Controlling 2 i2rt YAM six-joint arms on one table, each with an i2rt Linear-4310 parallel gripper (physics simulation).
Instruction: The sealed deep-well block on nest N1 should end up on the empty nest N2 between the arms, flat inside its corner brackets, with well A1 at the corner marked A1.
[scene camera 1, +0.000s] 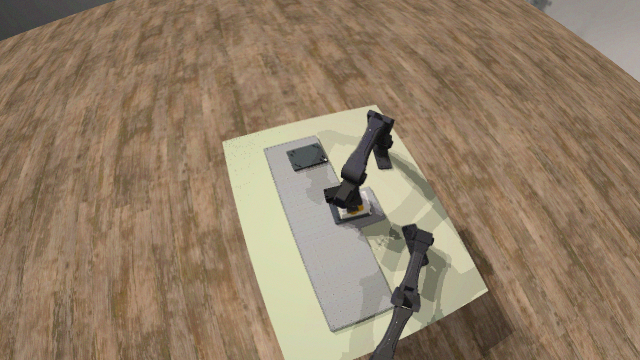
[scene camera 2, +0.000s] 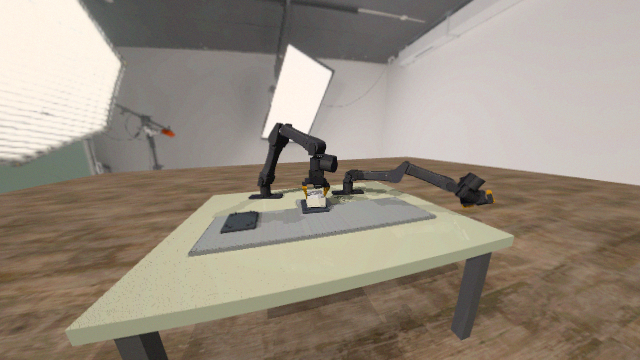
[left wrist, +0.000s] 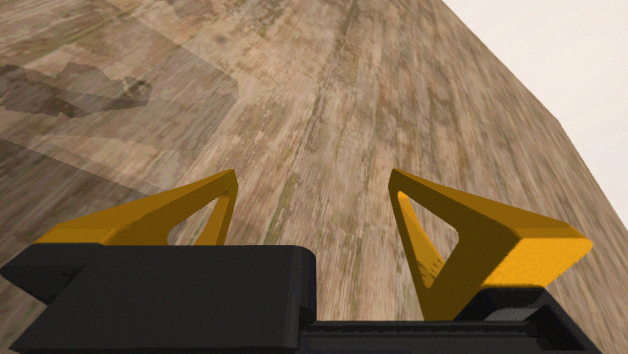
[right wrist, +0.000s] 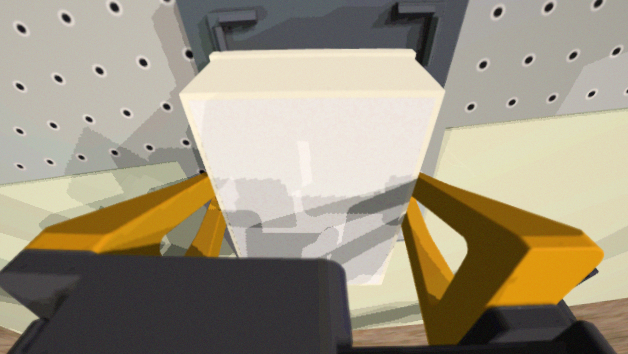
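Where they show: left gripper, fingertip midpoint: (scene camera 2: 483, 203) (left wrist: 313, 177); right gripper, fingertip midpoint: (scene camera 1: 351, 205) (scene camera 2: 315, 198) (right wrist: 313, 175); left arm's base, link origin: (scene camera 1: 414, 245) (scene camera 2: 347, 192); right arm's base, link origin: (scene camera 1: 380, 153) (scene camera 2: 266, 197).
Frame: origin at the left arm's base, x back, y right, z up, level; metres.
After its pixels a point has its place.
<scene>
My right gripper (scene camera 1: 351, 208) {x -0.239, y 0.225, z 0.052 m} (scene camera 2: 316, 191) {x -0.239, y 0.225, z 0.052 m} (right wrist: 313, 175) {x -0.239, y 0.225, z 0.052 m} is shut on the sealed deep-well block (scene camera 1: 347, 214) {x -0.266, y 0.183, z 0.058 m} (scene camera 2: 316, 201) {x -0.292, y 0.224, z 0.057 m} (right wrist: 312, 140) {x -0.274, y 0.223, z 0.073 m}, a cream block with a white seal on top. It holds the block by its long sides. The block stands level over the dark nest plate (scene camera 1: 377, 211) (scene camera 2: 302, 207) {x -0.274, y 0.290, z 0.025 m} (right wrist: 319, 31) {x -0.298, y 0.227, z 0.025 m} between the arm bases; I cannot tell whether it rests on the plate. Two corner brackets (right wrist: 223, 21) {x -0.303, y 0.188, z 0.030 m} (right wrist: 414, 15) {x -0.307, y 0.266, z 0.029 m} show just beyond its far end. My left gripper (scene camera 2: 477, 201) {x -0.306, y -0.659, z -0.003 m} (left wrist: 313, 177) {x -0.306, y -0.659, z -0.003 m} is open and empty, stretched out past the table edge over the floor.
A second dark nest plate (scene camera 1: 306, 156) {x -0.373, y 0.538, z 0.025 m} (scene camera 2: 240, 221) {x -0.391, y 0.539, z 0.025 m} lies bare at the far end of the grey perforated board (scene camera 1: 326, 257) {x -0.385, y 0.030, z 0.013 m} (scene camera 2: 361, 216) {x -0.389, y 0.040, z 0.013 m}. The board lies on a pale green table (scene camera 1: 254, 214) {x -0.649, y 0.284, z 0.000 m} (scene camera 2: 318, 264) {x -0.648, y 0.248, z 0.000 m}. Both arm bases stand along the table's back edge.
</scene>
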